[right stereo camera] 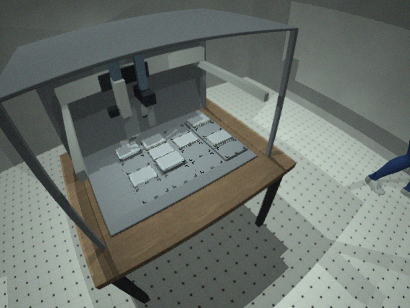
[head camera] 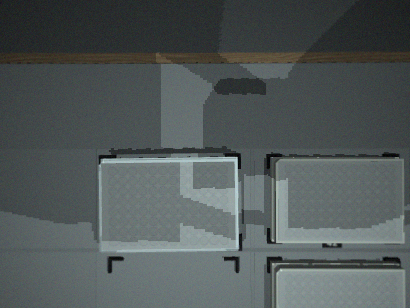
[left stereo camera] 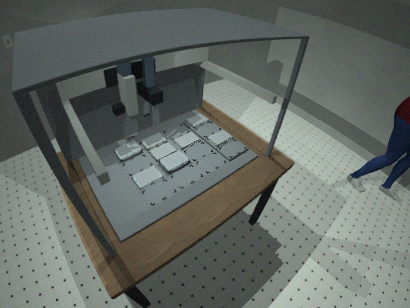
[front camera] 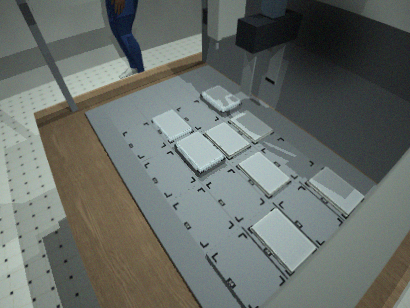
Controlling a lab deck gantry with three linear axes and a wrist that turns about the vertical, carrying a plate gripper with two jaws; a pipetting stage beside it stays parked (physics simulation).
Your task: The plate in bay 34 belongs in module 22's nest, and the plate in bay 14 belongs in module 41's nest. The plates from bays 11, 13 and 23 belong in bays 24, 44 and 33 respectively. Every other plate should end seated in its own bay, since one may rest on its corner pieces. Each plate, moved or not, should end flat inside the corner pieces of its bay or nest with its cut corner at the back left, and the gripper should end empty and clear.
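Where they show: gripper, between the fingertips: [right stereo camera: 149,120] [left stereo camera: 151,119] [front camera: 258,87]; robot's base, origin of its link: [right stereo camera: 144,202] [left stereo camera: 152,204] [front camera: 124,134].
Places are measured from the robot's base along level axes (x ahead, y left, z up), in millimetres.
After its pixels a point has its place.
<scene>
My gripper [front camera: 260,95] @(z 160, x 228, y 364 mm) [left stereo camera: 151,114] @(z 160, x 228, y 364 mm) [right stereo camera: 146,117] @(z 160, x 228, y 364 mm) is open and empty, raised above the rear of the deck. Plates lie in module 41's nest [front camera: 218,96] @(z 33, x 60, y 356 mm) [head camera: 167,205] @(z 33, x 63, y 364 mm), bay 42 [front camera: 251,126] @(z 14, x 237, y 358 mm) [head camera: 340,200] @(z 14, x 228, y 365 mm), bay 32 [front camera: 227,139] @(z 14, x 236, y 253 mm) [head camera: 342,290] @(z 14, x 230, y 278 mm), bay 21 [front camera: 171,124] @(z 14, x 70, y 147 mm), module 22's nest [front camera: 200,150] @(z 33, x 236, y 148 mm), bay 33 [front camera: 263,173] @(z 14, x 397, y 250 mm), bay 44 [front camera: 332,187] @(z 29, x 547, y 358 mm) and bay 24 [front camera: 283,239] @(z 29, x 560, y 146 mm). They look flat. The bay 42 plate sits straight between its corner pieces, its cut corner at the back left. The cut corner on module 41's plate is too faint to tell.
The parked pipetting stage [left stereo camera: 128,95] [right stereo camera: 120,97] hangs left of my gripper in both stereo views. Side rails [left stereo camera: 240,82] @(z 383, x 606, y 117 mm) [right stereo camera: 234,80] @(z 388, x 606, y 112 mm) and corner posts [left stereo camera: 288,95] @(z 396, x 704, y -110 mm) [right stereo camera: 283,90] @(z 406, x 705, y -113 mm) frame the deck. A person [front camera: 125,35] [left stereo camera: 397,145] stands beyond the table.
</scene>
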